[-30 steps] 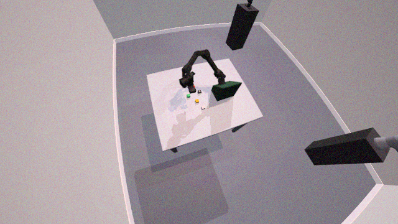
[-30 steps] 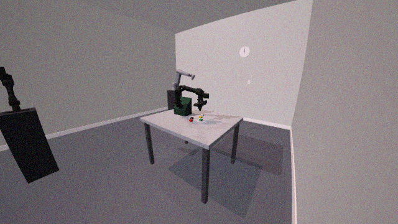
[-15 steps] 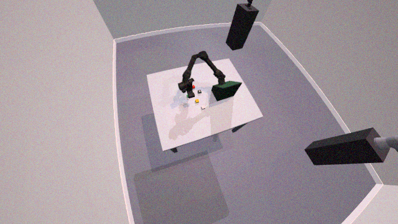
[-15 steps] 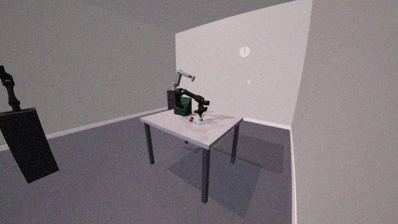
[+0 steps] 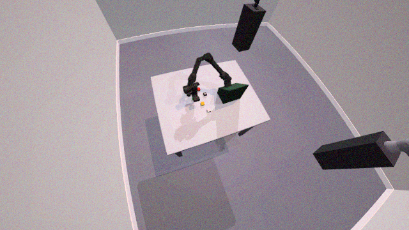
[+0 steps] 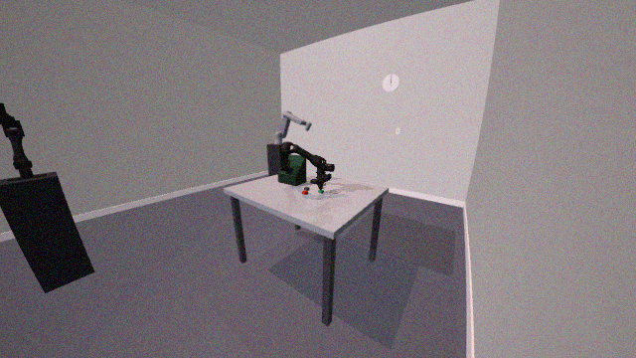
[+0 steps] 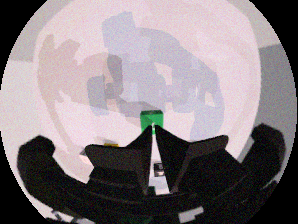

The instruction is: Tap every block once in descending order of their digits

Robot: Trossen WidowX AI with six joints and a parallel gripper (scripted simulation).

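The green block lies 10 mm below my gripper tip. The rest, counted from my gripper tip: red block 90 mm to the right, 90 mm behind, 10 mm below; then yellow block 90 mm to the left, 50 mm behind, 10 mm below; then dark block 130 mm behind, 10 mm below.
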